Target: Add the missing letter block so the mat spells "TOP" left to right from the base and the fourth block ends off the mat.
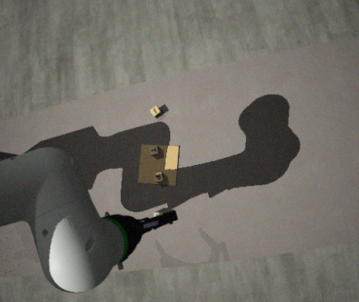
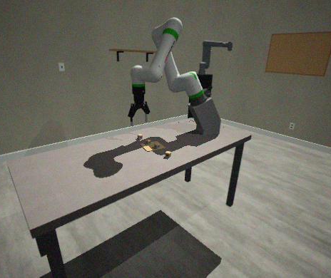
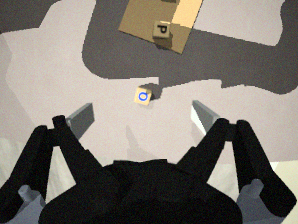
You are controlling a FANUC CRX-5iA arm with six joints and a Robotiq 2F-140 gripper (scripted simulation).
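My hand is 11 cm above the O block. From my hand the other things lie so: P block (13 cm to the left, 11 cm below, 1 cm ahead); mat (18 cm to the left, 13 cm below).
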